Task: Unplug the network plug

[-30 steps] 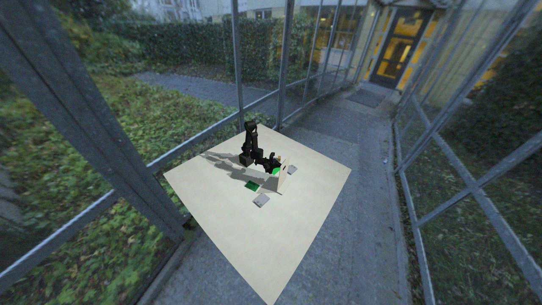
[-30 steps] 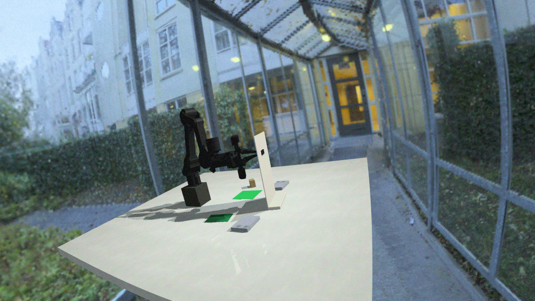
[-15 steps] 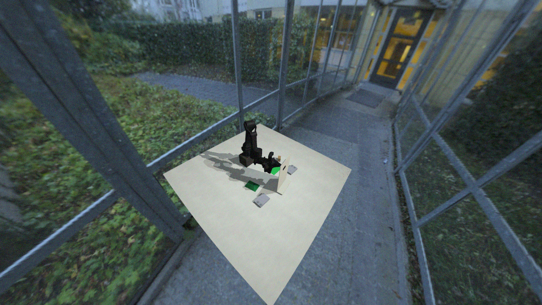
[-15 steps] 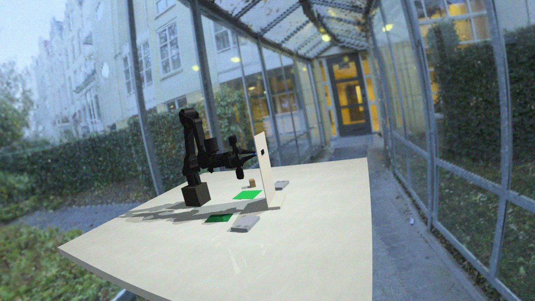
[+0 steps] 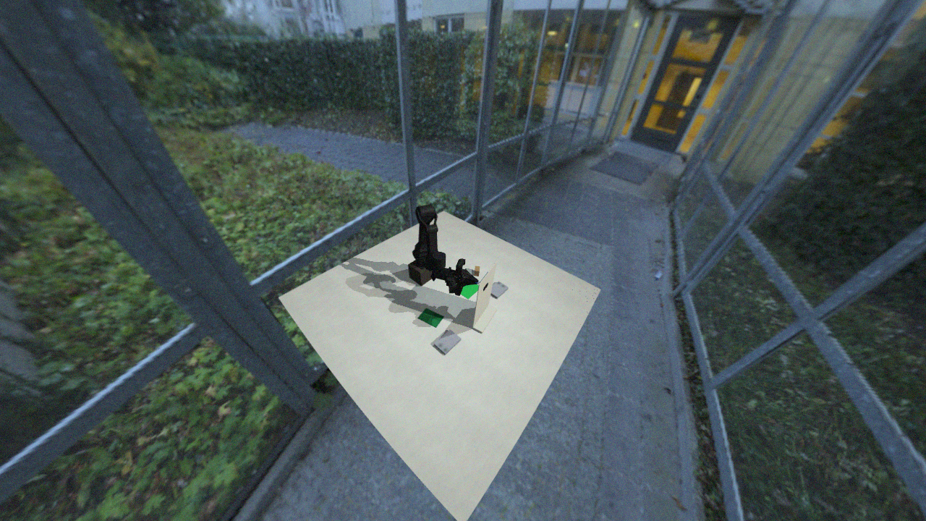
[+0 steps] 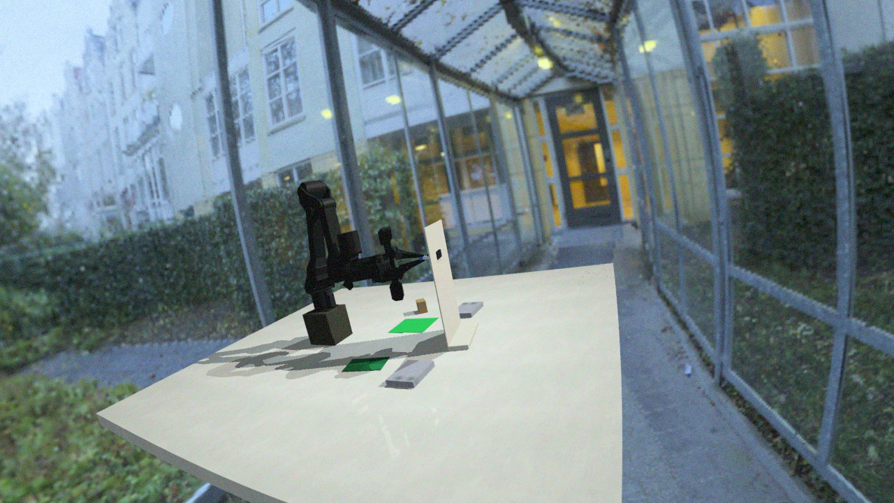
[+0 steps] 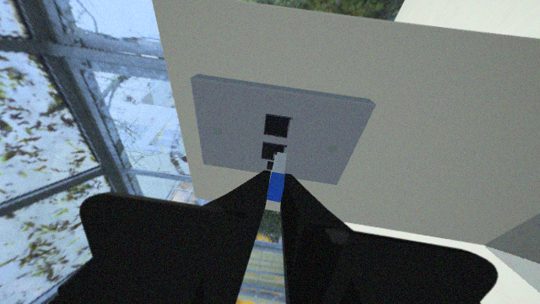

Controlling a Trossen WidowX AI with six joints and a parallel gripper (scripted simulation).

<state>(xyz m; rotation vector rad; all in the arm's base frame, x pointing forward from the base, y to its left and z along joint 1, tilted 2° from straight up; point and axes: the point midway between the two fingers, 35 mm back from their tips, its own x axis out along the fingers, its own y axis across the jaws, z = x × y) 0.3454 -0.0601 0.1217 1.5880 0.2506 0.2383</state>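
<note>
My gripper tip is 230 mm above the bright green marked square, 130 mm to the right of it and 130 mm past it. The rest, counted from my gripper tip: dark green patch 230 mm below, 160 mm behind, 150 mm to the right; then upright panel 90 mm below, 50 mm ahead; then network plug right at my gripper tip.
</note>
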